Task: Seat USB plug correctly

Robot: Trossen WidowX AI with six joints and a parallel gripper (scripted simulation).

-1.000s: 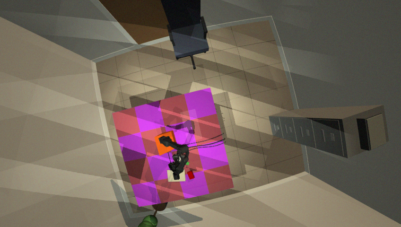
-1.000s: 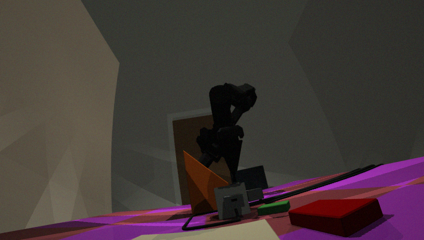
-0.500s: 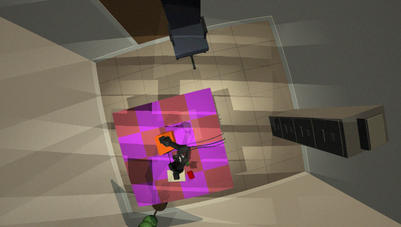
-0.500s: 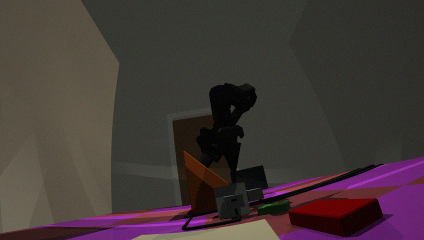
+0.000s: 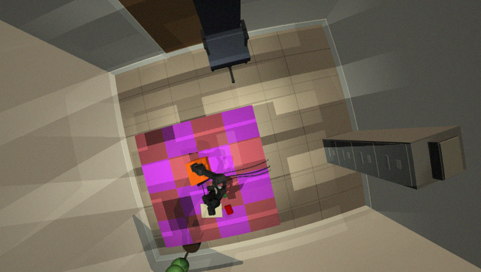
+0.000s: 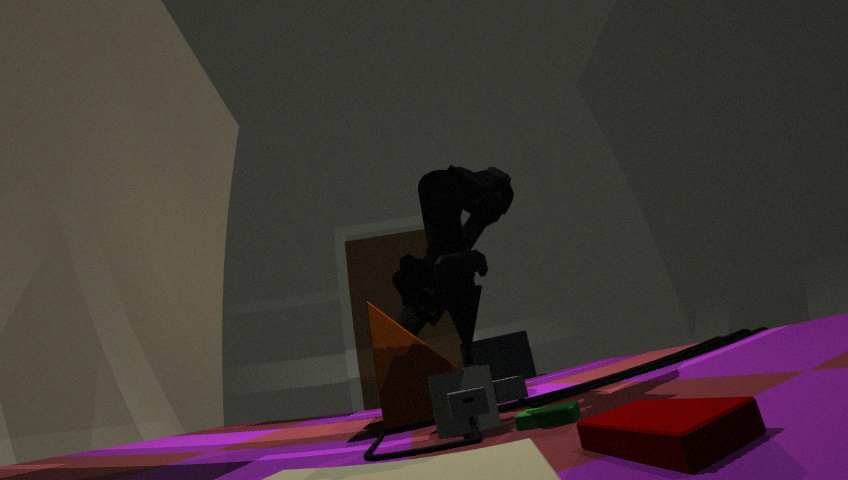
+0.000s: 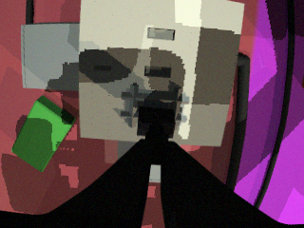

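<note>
Now: the USB socket 4 cm below my gripper tip and 1 cm to the right of it. Round my gripper tip: dark USB plug: 2 cm below; then pale sheet: 22 cm ahead, 14 cm to the right, 10 cm below; then green block: 10 cm below, 10 cm ahead, 4 cm to the left.
</note>
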